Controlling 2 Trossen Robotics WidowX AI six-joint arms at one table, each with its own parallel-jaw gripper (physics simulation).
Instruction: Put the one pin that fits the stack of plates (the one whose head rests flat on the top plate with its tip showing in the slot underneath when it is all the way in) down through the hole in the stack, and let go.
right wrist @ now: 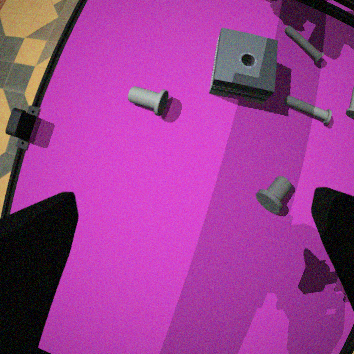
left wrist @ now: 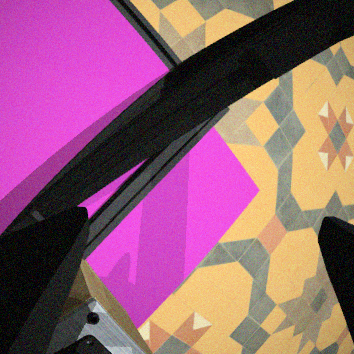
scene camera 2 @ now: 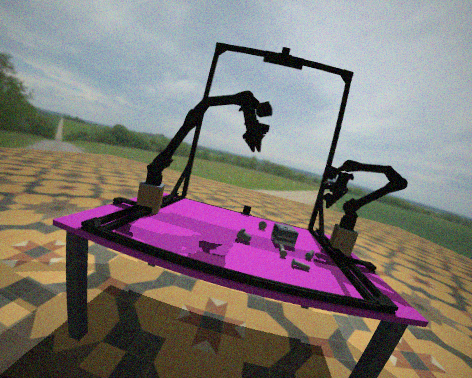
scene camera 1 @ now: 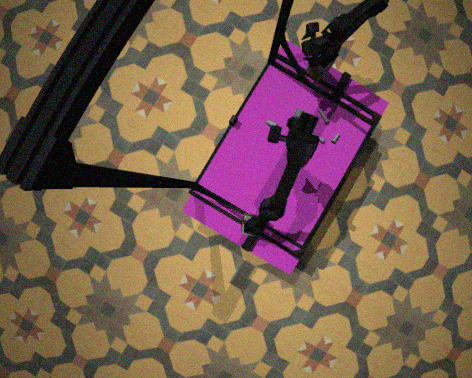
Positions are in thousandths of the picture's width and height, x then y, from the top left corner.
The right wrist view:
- my right gripper: 561, 575
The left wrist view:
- my left gripper: 589, 640
